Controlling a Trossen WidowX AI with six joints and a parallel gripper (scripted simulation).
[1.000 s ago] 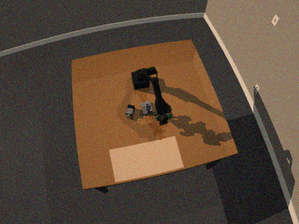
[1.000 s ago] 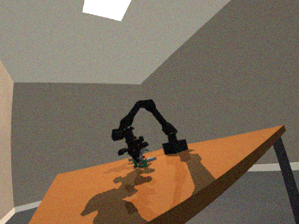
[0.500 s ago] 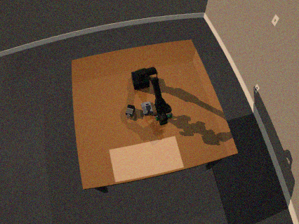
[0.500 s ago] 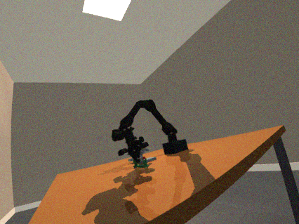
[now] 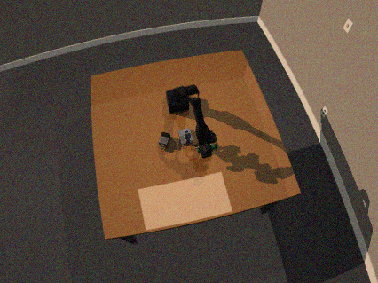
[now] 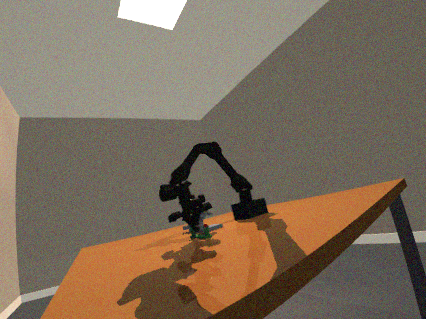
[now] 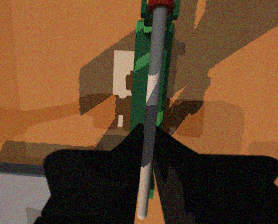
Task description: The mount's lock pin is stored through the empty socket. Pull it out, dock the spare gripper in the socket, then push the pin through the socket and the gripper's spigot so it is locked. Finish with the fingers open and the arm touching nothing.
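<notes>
My gripper tip is 2 cm to the right of the green piece. The rest, counted from my gripper tip: mount (10 cm behind, 9 cm to the right, 3 cm above); spare gripper (11 cm behind, 25 cm to the right).
</notes>
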